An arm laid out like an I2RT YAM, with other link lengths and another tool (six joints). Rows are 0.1 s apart.
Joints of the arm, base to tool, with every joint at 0 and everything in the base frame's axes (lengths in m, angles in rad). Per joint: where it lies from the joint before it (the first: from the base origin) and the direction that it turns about. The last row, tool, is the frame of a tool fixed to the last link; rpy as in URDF.
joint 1: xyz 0 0 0.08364 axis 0 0 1
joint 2: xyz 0.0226 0.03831 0.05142 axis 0 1 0
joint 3: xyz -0.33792 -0.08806 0 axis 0 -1 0
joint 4: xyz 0.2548 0.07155 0.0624 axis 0 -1 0
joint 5: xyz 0.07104 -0.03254 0.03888 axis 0 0 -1
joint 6: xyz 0.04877 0 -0.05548 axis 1 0 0
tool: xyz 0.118 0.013 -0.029 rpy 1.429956 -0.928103 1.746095
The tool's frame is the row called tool.
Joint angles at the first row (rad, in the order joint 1, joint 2, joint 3, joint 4, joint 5, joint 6):
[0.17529 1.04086 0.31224 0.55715 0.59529 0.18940]
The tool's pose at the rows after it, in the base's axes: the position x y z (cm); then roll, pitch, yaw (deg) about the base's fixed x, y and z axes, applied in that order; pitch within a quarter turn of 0, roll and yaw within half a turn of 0:
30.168 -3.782 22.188 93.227 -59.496 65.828
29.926 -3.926 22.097 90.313 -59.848 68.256
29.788 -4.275 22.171 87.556 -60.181 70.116
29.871 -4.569 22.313 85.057 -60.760 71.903
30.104 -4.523 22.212 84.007 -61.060 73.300
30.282 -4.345 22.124 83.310 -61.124 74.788
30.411 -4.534 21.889 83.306 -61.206 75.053
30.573 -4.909 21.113 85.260 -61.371 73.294
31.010 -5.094 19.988 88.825 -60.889 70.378
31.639 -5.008 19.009 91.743 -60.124 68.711
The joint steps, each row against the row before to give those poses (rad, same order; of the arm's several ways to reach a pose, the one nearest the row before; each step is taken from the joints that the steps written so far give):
[-0.00150 0.00384 -0.03358 0.06526 0.00043 -0.00877]
[-0.00267 -0.00003 -0.03243 0.06330 -0.00002 -0.01068]
[-0.01112 0.00343 -0.02288 0.05492 -0.00119 -0.00877]
[-0.01411 0.01257 -0.01488 0.05226 -0.00725 -0.00192]
[-0.00796 0.01985 -0.01028 0.04042 -0.01636 0.00000]
[-0.00497 0.01335 -0.00803 0.02863 -0.02021 -0.00267]
[-0.01910 0.01564 -0.00760 0.02362 -0.02369 0.00038]
[-0.02781 0.03128 -0.01032 0.02330 -0.02743 0.00840]
[-0.01913 0.05344 -0.00498 0.02637 -0.02295 0.00229]
[-0.01139 0.05835 0.00000 0.03240 -0.02626 -0.00535]

